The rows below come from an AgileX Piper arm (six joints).
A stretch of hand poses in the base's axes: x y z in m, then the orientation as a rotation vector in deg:
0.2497 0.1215 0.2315 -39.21 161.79 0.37
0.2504 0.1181 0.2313 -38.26 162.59 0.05
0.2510 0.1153 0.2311 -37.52 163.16 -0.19
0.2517 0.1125 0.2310 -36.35 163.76 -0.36
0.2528 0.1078 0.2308 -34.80 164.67 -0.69
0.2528 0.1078 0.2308 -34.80 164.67 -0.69
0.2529 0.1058 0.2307 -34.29 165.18 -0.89
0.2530 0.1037 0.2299 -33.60 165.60 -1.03
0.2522 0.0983 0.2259 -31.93 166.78 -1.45
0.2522 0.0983 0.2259 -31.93 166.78 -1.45
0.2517 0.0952 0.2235 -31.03 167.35 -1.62
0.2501 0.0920 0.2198 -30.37 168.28 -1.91
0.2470 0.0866 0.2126 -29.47 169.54 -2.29
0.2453 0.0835 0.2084 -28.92 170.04 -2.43
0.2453 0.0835 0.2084 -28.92 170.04 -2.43
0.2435 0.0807 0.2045 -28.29 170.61 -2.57
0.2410 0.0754 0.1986 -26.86 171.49 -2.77
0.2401 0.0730 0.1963 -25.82 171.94 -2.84
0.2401 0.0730 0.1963 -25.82 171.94 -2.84
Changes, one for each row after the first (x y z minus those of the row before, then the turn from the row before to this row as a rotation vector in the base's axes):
0.0007 -0.0034 -0.0002 -0.26 0.51 -0.78
0.0006 -0.0028 -0.0002 -0.18 0.36 -0.59
0.0007 -0.0028 -0.0001 -0.09 0.31 -0.87
0.0011 -0.0047 -0.0002 -0.22 0.52 -1.18
0.0000 0.0000 0.0000 0.00 0.00 0.00
0.0001 -0.0020 -0.0001 -0.17 0.37 -0.42
0.0001 -0.0021 -0.0008 -0.10 0.26 -0.52
-0.0008 -0.0054 -0.0040 -0.32 0.78 -1.28
0.0000 0.0000 0.0000 0.00 0.00 0.00
-0.0005 -0.0031 -0.0024 -0.12 0.37 -0.68
-0.0016 -0.0032 -0.0037 -0.28 0.75 -0.57
-0.0031 -0.0054 -0.0072 -0.37 1.03 -0.77
-0.0017 -0.0031 -0.0042 -0.13 0.38 -0.43
0.0000 0.0000 0.0000 0.00 0.00 0.00
-0.0018 -0.0028 -0.0039 -0.13 0.44 -0.49
-0.0025 -0.0053 -0.0059 -0.16 0.61 -1.04
-0.0009 -0.0024 -0.0023 -0.05 0.27 -0.73
0.0000 0.0000 0.0000 0.00 0.00 0.00

